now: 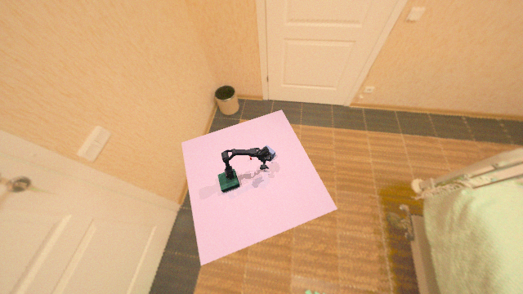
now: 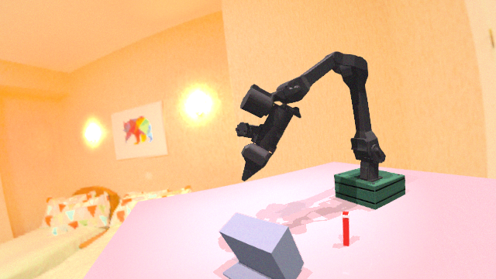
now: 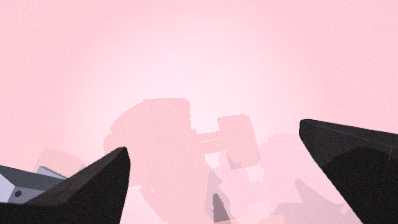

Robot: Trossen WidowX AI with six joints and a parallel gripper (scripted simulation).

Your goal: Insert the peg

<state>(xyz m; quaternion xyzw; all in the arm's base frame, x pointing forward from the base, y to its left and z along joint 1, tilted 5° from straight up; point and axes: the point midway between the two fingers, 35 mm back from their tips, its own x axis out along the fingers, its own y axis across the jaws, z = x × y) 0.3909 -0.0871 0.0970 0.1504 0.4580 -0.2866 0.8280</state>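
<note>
The red square peg is 14 cm behind my gripper tip, 21 cm to the left of it and 11 cm below it. From my gripper tip the other things lie so: grey-blue sloped panel (6 cm ahead, 17 cm to the left, 11 cm below).
</note>
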